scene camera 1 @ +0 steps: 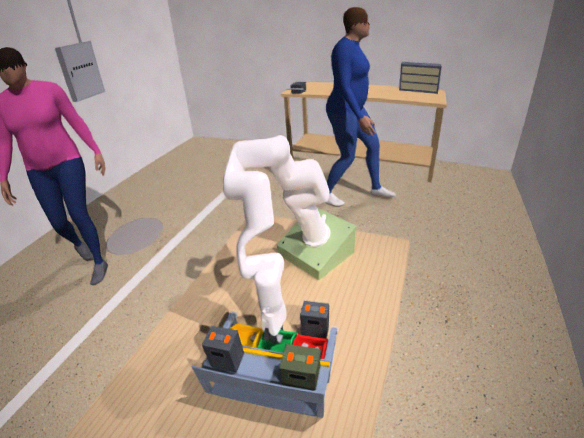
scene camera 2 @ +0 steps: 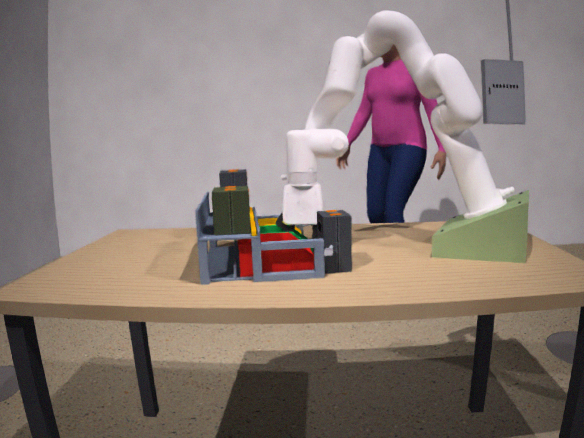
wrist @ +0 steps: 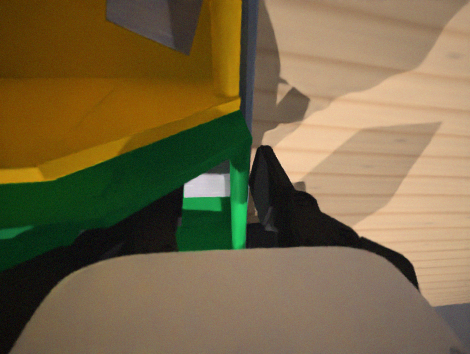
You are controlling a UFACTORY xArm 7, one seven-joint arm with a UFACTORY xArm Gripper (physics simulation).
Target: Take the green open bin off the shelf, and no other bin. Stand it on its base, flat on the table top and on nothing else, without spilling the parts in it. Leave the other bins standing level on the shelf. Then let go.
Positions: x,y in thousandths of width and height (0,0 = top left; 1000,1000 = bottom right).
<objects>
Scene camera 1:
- dark case: 539,725
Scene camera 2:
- gripper: 520,572
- red bin: 496,592
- dark case: 573,517
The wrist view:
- gripper: 467,459
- green open bin: 103,606
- yellow bin: 186,256
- pale part: 459,516
</objects>
